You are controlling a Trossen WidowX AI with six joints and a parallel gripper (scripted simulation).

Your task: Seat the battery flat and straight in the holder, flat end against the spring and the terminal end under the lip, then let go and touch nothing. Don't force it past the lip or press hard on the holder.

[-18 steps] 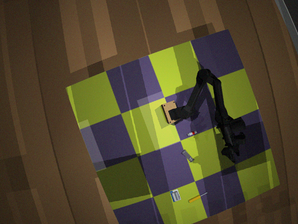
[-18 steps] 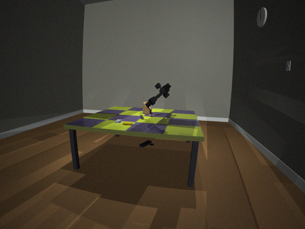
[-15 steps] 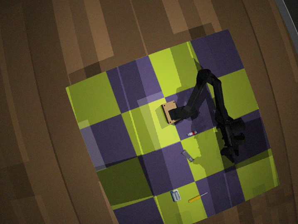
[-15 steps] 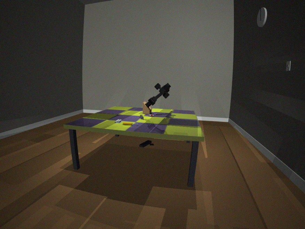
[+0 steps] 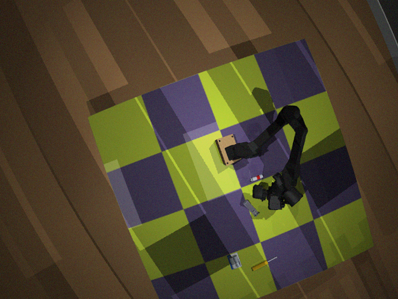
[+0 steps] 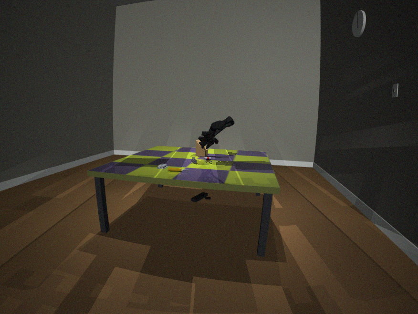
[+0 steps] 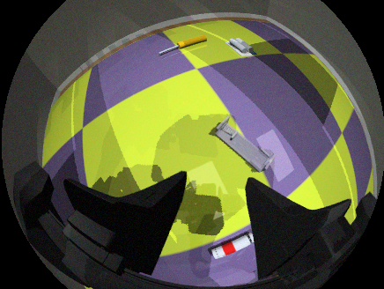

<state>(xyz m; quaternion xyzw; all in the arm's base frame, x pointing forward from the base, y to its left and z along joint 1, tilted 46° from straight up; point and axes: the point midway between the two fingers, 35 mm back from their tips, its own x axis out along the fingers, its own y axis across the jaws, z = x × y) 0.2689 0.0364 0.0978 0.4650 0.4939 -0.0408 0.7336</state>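
Right now my gripper tip is 110 mm past the battery, 100 mm above it and 10 mm to the right of it. The rest, counted from my gripper tip: yellow-handled screwdriver 360 mm ahead, 100 mm below, 90 mm to the right; blister pack of spare cells 290 mm ahead, 250 mm to the right, 100 mm below; black remote 320 mm ahead, 300 mm below, 40 mm to the left.
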